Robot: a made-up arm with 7 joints. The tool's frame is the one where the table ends. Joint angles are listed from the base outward.
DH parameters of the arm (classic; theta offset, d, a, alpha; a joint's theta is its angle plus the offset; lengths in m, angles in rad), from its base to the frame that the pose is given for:
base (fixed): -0.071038 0 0 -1.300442
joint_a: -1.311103 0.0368 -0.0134 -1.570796
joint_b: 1.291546 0 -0.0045 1.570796
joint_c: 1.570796 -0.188 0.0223 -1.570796
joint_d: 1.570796 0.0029 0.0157 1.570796
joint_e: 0 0.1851 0 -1.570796
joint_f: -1.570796 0 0.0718 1.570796
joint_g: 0 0 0 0
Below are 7 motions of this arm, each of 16 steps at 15 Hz.
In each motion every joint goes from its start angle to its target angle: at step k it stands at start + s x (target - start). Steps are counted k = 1, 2, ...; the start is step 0. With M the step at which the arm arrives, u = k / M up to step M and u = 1 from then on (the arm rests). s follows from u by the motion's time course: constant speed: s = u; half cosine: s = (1 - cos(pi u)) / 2; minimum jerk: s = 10 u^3 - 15 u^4 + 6 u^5.
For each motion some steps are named. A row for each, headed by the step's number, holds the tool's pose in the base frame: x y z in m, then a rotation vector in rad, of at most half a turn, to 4 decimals.
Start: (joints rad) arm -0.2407 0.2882 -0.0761 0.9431 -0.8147 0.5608 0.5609
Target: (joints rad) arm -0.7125 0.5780 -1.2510 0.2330 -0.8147 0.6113 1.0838
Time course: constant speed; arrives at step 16
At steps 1, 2, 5, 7, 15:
1: 0.1496 0.1078 -0.4025 -0.0449 1.5068 0.6577
2: 0.1665 0.0993 -0.3951 0.0382 1.4557 0.6117
5: 0.2059 0.0679 -0.3718 0.2724 1.2910 0.4800
7: 0.2219 0.0442 -0.3570 0.4162 1.1748 0.3964
15: 0.2101 -0.0344 -0.3195 0.9000 0.7118 0.0803

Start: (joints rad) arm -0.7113 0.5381 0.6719 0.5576 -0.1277 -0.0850 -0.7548
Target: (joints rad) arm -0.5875 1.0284 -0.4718 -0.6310 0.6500 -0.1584 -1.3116
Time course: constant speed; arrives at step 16
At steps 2, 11, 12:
2: 0.3243 0.2643 -0.0638 0.4104 -0.1487 -0.3096
11: 0.3061 0.0696 -0.0056 1.5615 0.0225 -1.1011
12: 0.2948 0.0489 -0.0116 1.6721 0.0370 -1.1850

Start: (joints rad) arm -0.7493 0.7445 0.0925 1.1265 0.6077 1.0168 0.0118
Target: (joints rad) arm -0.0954 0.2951 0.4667 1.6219 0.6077 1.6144 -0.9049
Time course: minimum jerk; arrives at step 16
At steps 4, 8, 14, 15, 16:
4: 0.2108 0.3143 -0.2466 0.8125 1.7520 0.7730
8: 0.0624 0.2685 -0.3306 0.1084 2.4620 0.5431
14: -0.1192 0.1663 -0.3346 1.0328 -2.8173 -0.5222
15: -0.1237 0.1629 -0.3332 1.0552 -2.7858 -0.5219
16: -0.1244 0.1623 -0.3329 1.0588 -2.7807 -0.5219

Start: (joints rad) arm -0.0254 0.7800 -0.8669 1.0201 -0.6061 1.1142 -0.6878
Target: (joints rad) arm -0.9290 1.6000 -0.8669 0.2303 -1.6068 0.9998 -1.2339
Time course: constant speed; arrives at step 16
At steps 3, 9, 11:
3: 0.0376 0.2849 -0.3313 -0.3852 2.2599 -0.0506
9: 0.1911 0.2823 -0.2460 -0.5984 1.6625 -0.4440
11: 0.2279 0.2740 -0.2041 -0.6356 1.4812 -0.6011

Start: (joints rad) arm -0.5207 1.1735 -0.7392 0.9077 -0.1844 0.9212 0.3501
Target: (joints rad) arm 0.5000 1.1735 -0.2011 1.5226 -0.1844 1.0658 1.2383
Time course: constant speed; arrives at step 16
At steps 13, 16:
13: -0.1341 0.4209 -0.1159 -1.9669 -1.5638 -1.0236
16: -0.1885 0.4053 -0.0602 -1.8414 -1.3328 -0.7862

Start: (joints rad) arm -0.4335 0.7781 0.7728 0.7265 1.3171 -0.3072 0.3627
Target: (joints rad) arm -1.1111 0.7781 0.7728 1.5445 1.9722 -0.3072 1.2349
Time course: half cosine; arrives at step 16
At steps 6, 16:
6: 0.2598 0.3555 -0.1613 1.7452 0.0963 0.7354
16: 0.3345 0.2805 -0.1799 1.6952 -0.3983 0.7791

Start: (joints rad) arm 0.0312 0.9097 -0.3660 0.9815 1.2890 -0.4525 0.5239
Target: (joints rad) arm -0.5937 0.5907 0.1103 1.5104 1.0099 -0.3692 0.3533
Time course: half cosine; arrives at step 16
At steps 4, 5, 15, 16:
4: 0.0684 0.3077 -0.3345 1.8212 0.5605 -0.8225
5: 0.0813 0.3064 -0.3351 1.8049 0.5799 -0.7355
15: 0.1949 0.2502 -0.3412 1.3153 0.6943 -0.0993
16: 0.1962 0.2489 -0.3412 1.3066 0.6948 -0.0949

